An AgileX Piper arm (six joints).
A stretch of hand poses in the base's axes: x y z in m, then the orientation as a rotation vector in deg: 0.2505 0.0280 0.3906 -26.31 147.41 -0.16; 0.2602 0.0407 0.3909 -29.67 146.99 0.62; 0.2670 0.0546 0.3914 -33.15 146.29 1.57; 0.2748 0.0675 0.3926 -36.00 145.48 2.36; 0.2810 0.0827 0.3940 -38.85 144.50 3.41; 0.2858 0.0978 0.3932 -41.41 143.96 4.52; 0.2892 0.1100 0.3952 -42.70 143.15 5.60; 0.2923 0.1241 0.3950 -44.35 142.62 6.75; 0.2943 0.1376 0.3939 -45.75 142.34 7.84; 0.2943 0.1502 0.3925 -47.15 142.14 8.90; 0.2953 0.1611 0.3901 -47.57 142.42 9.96; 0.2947 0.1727 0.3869 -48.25 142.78 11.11; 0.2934 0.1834 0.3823 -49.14 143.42 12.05; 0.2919 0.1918 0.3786 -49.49 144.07 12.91; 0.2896 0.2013 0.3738 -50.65 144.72 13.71; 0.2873 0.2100 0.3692 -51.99 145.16 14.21
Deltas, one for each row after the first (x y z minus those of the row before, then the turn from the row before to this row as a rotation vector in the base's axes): 0.0097 0.0127 0.0003 -0.13 0.19 2.56; 0.0068 0.0139 0.0005 -0.01 0.03 2.71; 0.0078 0.0129 0.0012 0.03 -0.15 2.26; 0.0062 0.0152 0.0014 0.23 -0.21 2.34; 0.0048 0.0151 -0.0008 0.24 0.21 2.08; 0.0034 0.0122 0.0020 0.59 -0.26 1.24; 0.0031 0.0141 -0.0002 0.47 0.10 1.46; 0.0020 0.0135 -0.0011 0.43 0.29 1.23; 0.0000 0.0126 -0.0014 0.38 0.37 1.21; 0.0010 0.0109 -0.0024 0.50 0.63 0.44; -0.0006 0.0116 -0.0032 0.47 0.78 0.63; -0.0013 0.0107 -0.0046 0.18 1.03 0.68; -0.0015 0.0084 -0.0037 0.26 0.91 0.29; -0.0023 0.0095 -0.0048 0.01 1.05 0.83; -0.0023 0.0087 -0.0046 -0.16 0.81 0.93
